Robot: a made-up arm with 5 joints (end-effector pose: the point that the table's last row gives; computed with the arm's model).
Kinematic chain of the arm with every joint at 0, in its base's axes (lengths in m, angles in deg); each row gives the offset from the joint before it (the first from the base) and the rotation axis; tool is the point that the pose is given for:
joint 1: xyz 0 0 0.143 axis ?
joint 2: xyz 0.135 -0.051 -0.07 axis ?
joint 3: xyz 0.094 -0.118 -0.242 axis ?
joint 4: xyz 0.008 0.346 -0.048 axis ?
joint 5: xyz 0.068 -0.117 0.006 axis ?
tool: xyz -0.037 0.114 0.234
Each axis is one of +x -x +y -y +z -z.
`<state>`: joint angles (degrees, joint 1 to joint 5).
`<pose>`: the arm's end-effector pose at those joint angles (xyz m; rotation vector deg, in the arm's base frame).
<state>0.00 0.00 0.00 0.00 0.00</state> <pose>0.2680 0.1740 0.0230 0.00 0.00 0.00</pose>
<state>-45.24 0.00 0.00 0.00 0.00</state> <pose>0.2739 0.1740 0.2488 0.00 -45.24 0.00</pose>
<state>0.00 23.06 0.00 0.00 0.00</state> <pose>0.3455 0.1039 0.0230 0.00 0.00 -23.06</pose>
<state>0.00 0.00 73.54 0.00 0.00</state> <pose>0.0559 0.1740 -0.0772 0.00 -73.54 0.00</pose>
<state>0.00 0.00 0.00 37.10 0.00</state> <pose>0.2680 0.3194 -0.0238 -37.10 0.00 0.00</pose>
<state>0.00 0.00 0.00 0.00 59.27</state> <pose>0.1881 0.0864 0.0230 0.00 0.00 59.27</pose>
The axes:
joint 1: +y
joint 2: -z
joint 3: -y
joint 4: -x
joint 5: +z

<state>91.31 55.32 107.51 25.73 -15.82</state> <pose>-0.3023 0.2108 -0.2110 -77.14 -28.22 -7.24</pose>
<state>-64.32 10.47 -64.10 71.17 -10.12</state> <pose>0.4748 0.3708 0.3147 -61.83 -2.87 -13.14</pose>
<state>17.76 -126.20 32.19 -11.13 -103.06</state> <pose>-0.0468 0.0411 0.0880 28.93 40.59 21.75</pose>
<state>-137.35 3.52 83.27 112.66 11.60</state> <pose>-0.0738 0.3888 0.6330 -41.47 88.84 137.15</pose>
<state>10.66 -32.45 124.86 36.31 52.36</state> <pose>-0.1478 0.1869 -0.2884 -37.15 -100.80 15.91</pose>
